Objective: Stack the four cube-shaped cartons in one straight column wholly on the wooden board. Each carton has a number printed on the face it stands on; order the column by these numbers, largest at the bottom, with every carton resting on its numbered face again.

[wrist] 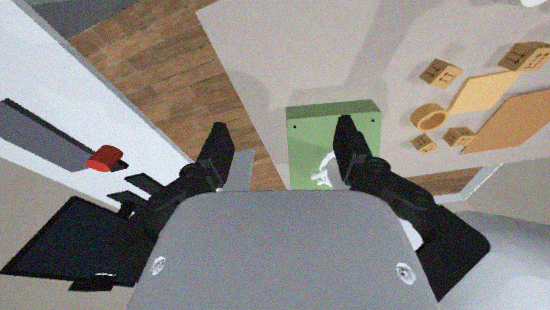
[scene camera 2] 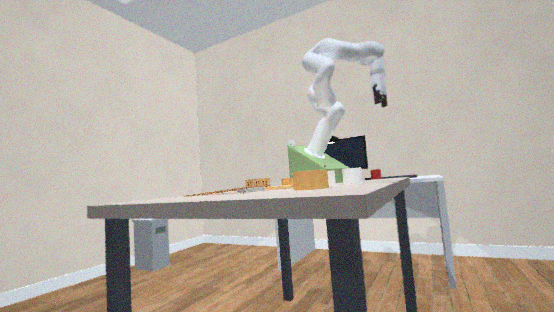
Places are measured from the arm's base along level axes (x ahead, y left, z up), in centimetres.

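Where they show: gripper, fingertip midpoint: (wrist: pixel 281 133) (scene camera 2: pixel 381 105); arm's base, origin of the base link: (scene camera 2: pixel 314 154).
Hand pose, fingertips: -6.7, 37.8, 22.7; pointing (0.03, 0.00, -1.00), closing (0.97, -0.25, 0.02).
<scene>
Things, the pixels of their centre, and the offset from my fingertips, as dx, dy, dz.
- pale wooden board, body centre: (scene camera 2: pixel 285 187) (wrist: pixel 479 93) +51.3, -36.4, -38.9
- yellow-brown tape ring, body centre: (wrist: pixel 428 117) (scene camera 2: pixel 290 182) +38.4, -39.6, -37.4
- flat brown sheet, body centre: (scene camera 2: pixel 227 192) (wrist: pixel 512 123) +67.1, -54.0, -39.2
- white cylinder, body centre: (scene camera 2: pixel 352 176) +47.1, -9.4, -36.5
My gripper (scene camera 2: pixel 381 104) (wrist: pixel 281 133) is open and empty, high above the table. In the wrist view four cardboard cartons stand apart at the right: one (wrist: pixel 440 73) left of the pale board, a larger-looking one (wrist: pixel 524 56) at its upper end, and two smaller-looking ones, one (wrist: pixel 424 143) below the tape ring and another (wrist: pixel 457 136) by the brown sheet. A pale wooden board (wrist: pixel 482 92) lies flat between them. In the scene view cartons (scene camera 2: pixel 257 183) show small on the table. The numbered undersides are hidden.
A yellow-brown tape ring (wrist: pixel 429 117) touches or nearly touches the board's lower-left end. A flat brown sheet (wrist: pixel 517 120) lies beside the board. The green robot base (wrist: pixel 332 110) stands on the table (scene camera 2: pixel 225 205). A white cylinder (scene camera 2: pixel 352 176) stands near the table's right. A side desk holds a red can (wrist: pixel 105 158) and monitor (wrist: pixel 80 240).
</scene>
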